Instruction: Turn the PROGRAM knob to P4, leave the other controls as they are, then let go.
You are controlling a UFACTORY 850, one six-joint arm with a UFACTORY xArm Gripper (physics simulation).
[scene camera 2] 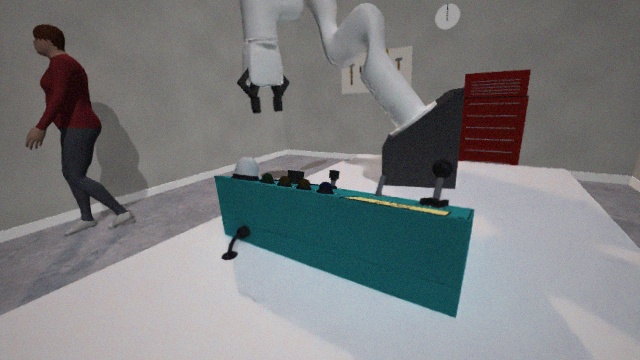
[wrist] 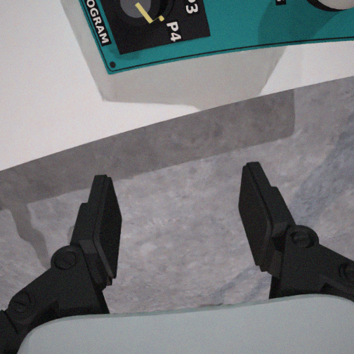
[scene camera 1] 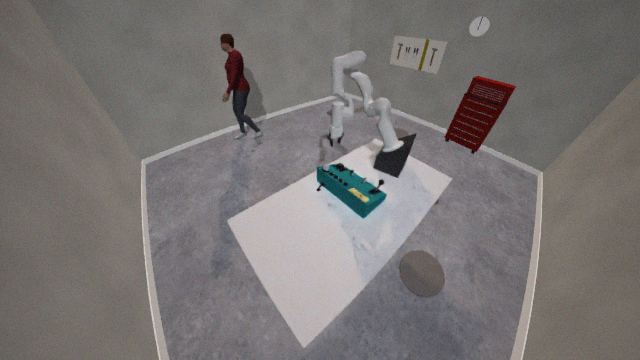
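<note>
The PROGRAM knob [scene camera 1: 340, 167] [scene camera 2: 296, 176] [wrist: 135, 6] is a black knob with a grey cap on the teal control box [scene camera 1: 345, 195] [scene camera 2: 345, 240] [wrist: 232, 25]. In the wrist view it is partly cut off by the top edge. Its yellow pointer line [wrist: 145, 14] points toward the P4 label [wrist: 173, 31], with a small yellow mark beside the line's end. The P3 label [wrist: 192, 6] shows above P4. My gripper [scene camera 1: 335, 142] [scene camera 2: 267, 107] [wrist: 178, 190] is open and empty, raised above and beyond the box's knob end, apart from the knob.
The box stands on a white table [scene camera 1: 300, 260] [scene camera 2: 150, 320] [wrist: 40, 100]. It also carries a white dome [scene camera 2: 246, 168], coloured buttons, small levers and a ball-topped lever [scene camera 2: 440, 185]. A crank [scene camera 2: 235, 242] sticks out in front. A person [scene camera 1: 236, 85] [scene camera 2: 70, 110] is at the left.
</note>
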